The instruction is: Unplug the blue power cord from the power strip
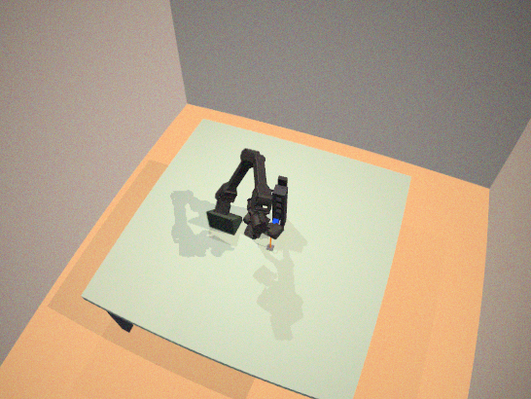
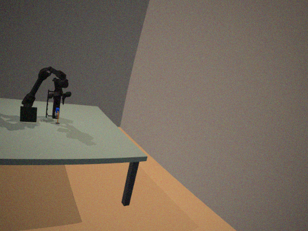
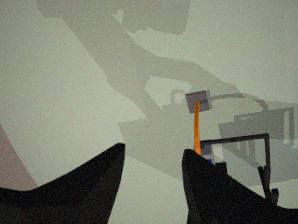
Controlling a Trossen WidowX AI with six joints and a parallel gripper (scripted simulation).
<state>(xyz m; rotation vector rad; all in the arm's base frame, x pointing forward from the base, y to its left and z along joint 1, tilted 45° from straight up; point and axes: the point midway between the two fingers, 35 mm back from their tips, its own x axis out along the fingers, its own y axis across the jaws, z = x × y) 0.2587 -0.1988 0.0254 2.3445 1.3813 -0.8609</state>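
Now: the blue plug 1 cm behind my gripper tip, 13 cm to the left of it and 7 cm below it. Round my gripper tip: grey piece: 1 cm behind, 4 cm to the left, 18 cm below.
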